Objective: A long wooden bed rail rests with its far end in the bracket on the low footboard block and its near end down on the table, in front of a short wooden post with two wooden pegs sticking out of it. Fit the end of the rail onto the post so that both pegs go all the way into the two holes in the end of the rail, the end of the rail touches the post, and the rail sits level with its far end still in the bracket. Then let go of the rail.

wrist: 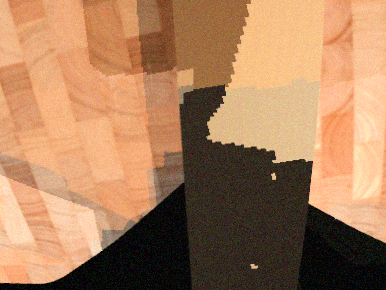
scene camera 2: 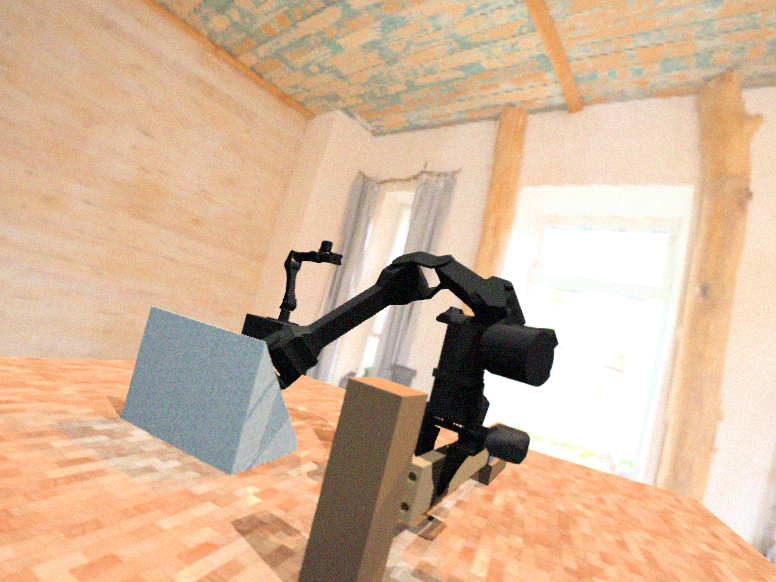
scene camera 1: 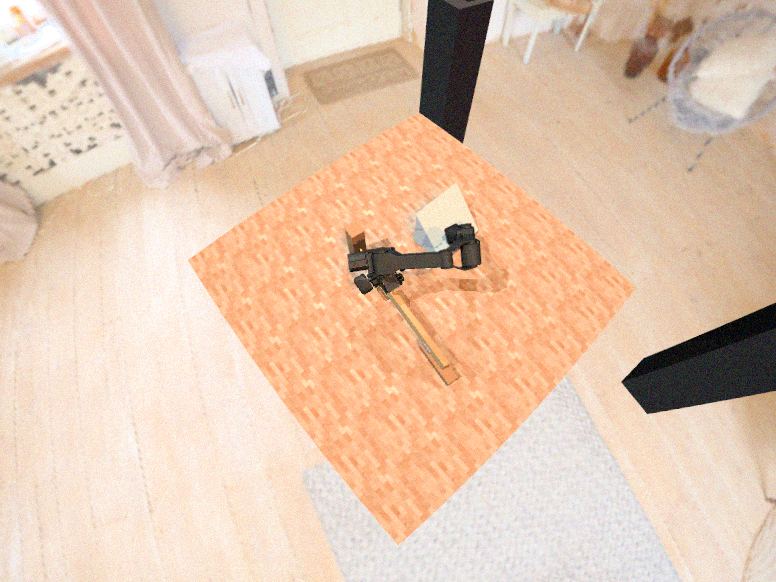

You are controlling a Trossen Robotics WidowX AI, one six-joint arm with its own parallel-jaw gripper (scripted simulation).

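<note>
There's a wooden post [scene camera 2: 371,455] that I can see, and scene camera 1 [scene camera 1: 355,235] has it too. Same with a wooden rail [scene camera 2: 421,491], which you'd also find in scene camera 1 [scene camera 1: 393,296]. And I can see my gripper [scene camera 2: 430,491], which the wrist view [wrist: 223,193] shows as well.
</note>
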